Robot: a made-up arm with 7 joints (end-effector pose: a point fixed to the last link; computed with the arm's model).
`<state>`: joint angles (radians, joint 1 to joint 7).
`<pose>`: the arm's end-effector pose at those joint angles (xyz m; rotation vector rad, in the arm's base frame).
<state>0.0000 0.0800 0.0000 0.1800 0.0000 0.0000 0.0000</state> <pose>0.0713 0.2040 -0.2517 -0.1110 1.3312 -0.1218</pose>
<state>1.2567 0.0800 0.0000 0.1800 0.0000 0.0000 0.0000</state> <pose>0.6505 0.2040 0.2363 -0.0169 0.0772 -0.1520</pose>
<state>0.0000 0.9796 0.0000 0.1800 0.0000 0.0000 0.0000</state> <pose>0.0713 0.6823 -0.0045 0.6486 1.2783 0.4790</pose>
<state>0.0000 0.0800 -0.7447 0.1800 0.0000 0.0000 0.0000</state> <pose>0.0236 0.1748 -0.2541 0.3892 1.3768 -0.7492</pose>
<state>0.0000 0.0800 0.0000 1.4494 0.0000 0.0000 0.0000</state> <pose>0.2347 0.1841 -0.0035 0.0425 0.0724 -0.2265</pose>
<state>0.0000 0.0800 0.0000 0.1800 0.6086 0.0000 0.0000</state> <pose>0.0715 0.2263 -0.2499 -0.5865 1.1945 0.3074</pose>
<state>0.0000 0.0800 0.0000 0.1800 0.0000 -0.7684 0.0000</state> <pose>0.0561 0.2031 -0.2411 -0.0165 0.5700 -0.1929</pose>
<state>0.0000 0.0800 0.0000 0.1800 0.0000 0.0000 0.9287</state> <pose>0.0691 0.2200 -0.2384 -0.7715 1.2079 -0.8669</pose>
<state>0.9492 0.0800 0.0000 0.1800 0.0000 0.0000 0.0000</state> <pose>0.5744 0.2040 0.0542 -0.0402 0.3840 -0.1485</pose>
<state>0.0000 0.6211 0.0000 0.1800 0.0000 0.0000 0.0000</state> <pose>0.0713 0.5204 -0.1546 0.3468 1.3226 0.2397</pose>
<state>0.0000 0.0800 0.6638 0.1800 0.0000 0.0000 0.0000</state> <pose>0.0869 0.2514 -0.2479 -0.5358 1.1822 0.4324</pose>
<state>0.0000 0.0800 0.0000 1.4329 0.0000 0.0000 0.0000</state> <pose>0.2349 0.1844 -0.0076 0.0406 0.0888 -0.2255</pose>
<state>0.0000 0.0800 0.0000 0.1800 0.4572 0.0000 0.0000</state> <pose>0.0727 0.2208 -0.2501 -0.4702 1.2364 0.2010</pose>
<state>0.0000 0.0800 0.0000 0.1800 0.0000 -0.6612 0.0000</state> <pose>0.0586 0.2032 -0.2419 -0.0293 0.6763 -0.1845</pose>
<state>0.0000 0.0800 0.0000 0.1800 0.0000 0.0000 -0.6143</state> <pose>0.0738 0.2025 -0.2656 0.3277 1.2994 0.3728</pose>
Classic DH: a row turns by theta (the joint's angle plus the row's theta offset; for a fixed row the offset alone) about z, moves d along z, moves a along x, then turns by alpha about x. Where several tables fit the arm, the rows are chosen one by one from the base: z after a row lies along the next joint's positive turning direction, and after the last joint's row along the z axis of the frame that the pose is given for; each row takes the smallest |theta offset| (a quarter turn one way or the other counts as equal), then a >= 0, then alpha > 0; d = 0 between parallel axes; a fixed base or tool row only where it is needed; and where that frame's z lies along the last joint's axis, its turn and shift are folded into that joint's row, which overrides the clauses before.
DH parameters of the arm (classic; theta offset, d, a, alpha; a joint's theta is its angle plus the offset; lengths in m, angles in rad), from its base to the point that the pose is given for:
base (fixed): 0 0.3909 0.0251 1.5708
joint 1: -1.5708 -0.1871 0.0236 -1.5708
joint 2: 1.5708 -0.0151 0.0138 -1.5708
joint 3: 1.5708 -0.3829 0.0261 -1.5708
joint 4: 0 0.0348 -0.0082 1.5708
joint 5: 0 -0.2569 -0.0128 1.5708
joint 6: -1.5708 0.009 0.0014 -1.5708
joint 7: -1.0724 -0.0266 -0.0234 3.0797
tool (fixed): -1.3035 -0.0038 0 0

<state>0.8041 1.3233 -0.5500 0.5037 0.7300 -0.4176 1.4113</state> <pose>0.2188 0.7347 0.2956 0.4940 0.3420 -0.8346</pose>
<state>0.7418 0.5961 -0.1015 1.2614 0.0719 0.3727 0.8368</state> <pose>0.4346 0.3867 0.2454 0.3722 0.1561 -0.7717</pose>
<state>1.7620 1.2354 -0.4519 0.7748 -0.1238 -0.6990 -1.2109</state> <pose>0.2982 0.6525 0.5779 0.6837 -1.7354 1.4875</pose>
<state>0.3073 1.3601 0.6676 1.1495 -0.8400 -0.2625 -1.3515</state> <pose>0.2309 0.6641 0.4357 1.8466 -1.2633 1.5540</pose>
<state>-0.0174 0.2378 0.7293 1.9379 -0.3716 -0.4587 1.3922</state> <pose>0.1540 0.3553 0.1310 1.1035 0.1157 -0.8964</pose>
